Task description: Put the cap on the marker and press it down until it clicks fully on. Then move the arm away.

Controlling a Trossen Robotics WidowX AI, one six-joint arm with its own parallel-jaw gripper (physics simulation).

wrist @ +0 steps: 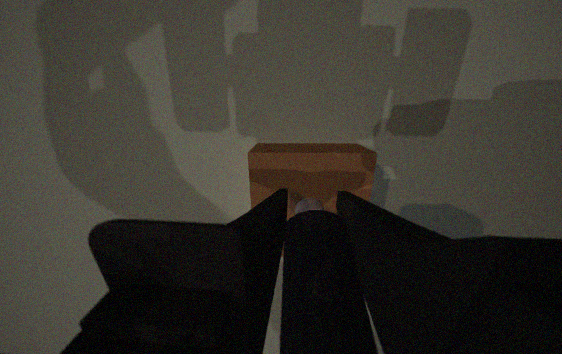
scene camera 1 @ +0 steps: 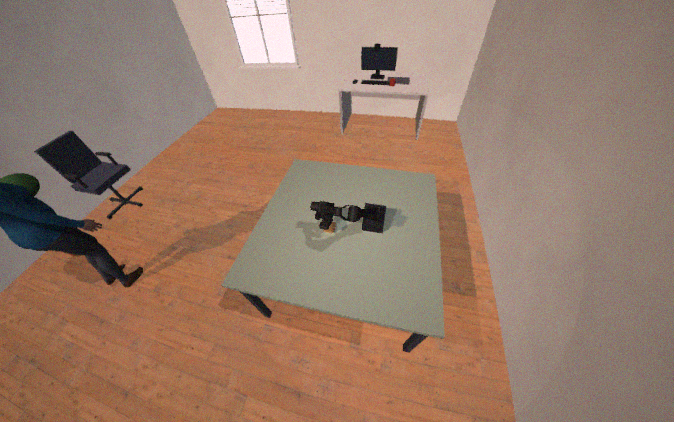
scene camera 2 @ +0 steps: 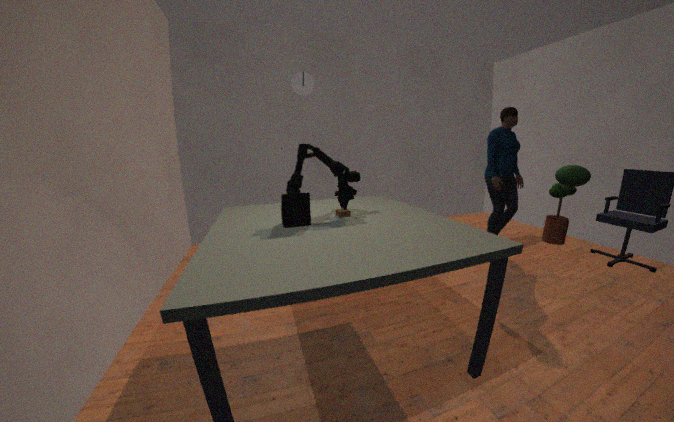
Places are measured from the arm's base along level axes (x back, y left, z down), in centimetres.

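Pixels of known places: gripper, between the fingertips: (wrist: pixel 312 197) (scene camera 1: pixel 328 224) (scene camera 2: pixel 344 209); arm's base, origin of its link: (scene camera 1: pixel 375 211) (scene camera 2: pixel 294 199).
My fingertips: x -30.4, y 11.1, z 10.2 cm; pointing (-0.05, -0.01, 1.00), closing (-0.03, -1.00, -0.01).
For each thing: its top centre in the pictures, then the offset to it from my fingertips. "spot": a spot on its surface instead. Level surfaces: height alone.
- dark cylinder, a spot on its surface: (wrist: pixel 315 280) spot: dx +0.6, dy +0.4, dz -5.1 cm
- marker, centre of its top: (wrist: pixel 326 294) dx +1.1, dy +0.0, dz -5.1 cm
- orange-brown wooden block, centre of its top: (wrist: pixel 309 210) (scene camera 2: pixel 342 210) (scene camera 1: pixel 329 225) dx +1.1, dy +0.0, dz +0.5 cm
- green-grey table, height of its surface: dz +3.9 cm
My gripper (scene camera 1: pixel 324 226) (scene camera 2: pixel 344 207) (wrist: pixel 312 197) points down over the block and is shut on the cap, a dark cylinder (wrist: pixel 315 280) that stands between the two black fingers in the wrist view. A pale rounded piece of the marker (wrist: pixel 309 204) shows just past the cap's far end, against the block. Most of the marker is hidden. The orange-brown wooden block (scene camera 1: pixel 331 228) (scene camera 2: pixel 343 213) (wrist: pixel 311 161) lies on the table below the fingertips. How far the cap sits on the marker cannot be told.
The arm's black base (scene camera 1: pixel 374 218) (scene camera 2: pixel 296 210) stands on the green-grey table (scene camera 1: pixel 380 285) (scene camera 2: pixel 350 255), beside the block. A person (scene camera 1: pixel 40 225) (scene camera 2: pixel 502 155) and an office chair (scene camera 1: pixel 95 172) (scene camera 2: pixel 642 200) are off the table. A desk (scene camera 1: pixel 385 93) stands by the back wall.
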